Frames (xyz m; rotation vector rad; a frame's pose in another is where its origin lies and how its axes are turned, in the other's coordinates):
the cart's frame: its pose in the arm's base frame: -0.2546 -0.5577 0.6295 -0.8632 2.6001 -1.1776
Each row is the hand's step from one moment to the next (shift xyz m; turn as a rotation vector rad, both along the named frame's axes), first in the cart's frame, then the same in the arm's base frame.
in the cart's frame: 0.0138 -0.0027 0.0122 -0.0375 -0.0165 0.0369
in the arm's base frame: -0.0057 -0.0170 -0.0051 0.0515 -0.0110 -0.0163
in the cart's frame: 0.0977 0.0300 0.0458 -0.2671 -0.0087 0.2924
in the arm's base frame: -0.0766 -0.0687 -0.0443 0.3300 -0.0405 -0.2154
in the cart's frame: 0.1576 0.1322 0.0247 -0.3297 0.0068 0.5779
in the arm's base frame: -0.1783 -0.0355 -0.0993 0.4790 -0.1792 -0.4256
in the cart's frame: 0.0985 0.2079 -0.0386 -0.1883 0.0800 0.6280
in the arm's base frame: -0.1862 0.0779 -0.1169 0.3491 -0.2527 -0.5005
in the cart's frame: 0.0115 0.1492 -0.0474 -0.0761 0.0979 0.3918
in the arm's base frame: -0.0922 0.1019 -0.0758 0.1628 -0.1559 -0.3436
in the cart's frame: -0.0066 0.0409 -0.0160 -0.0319 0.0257 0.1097
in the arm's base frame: -0.0184 0.0354 -0.0196 0.0550 -0.0386 -0.0959
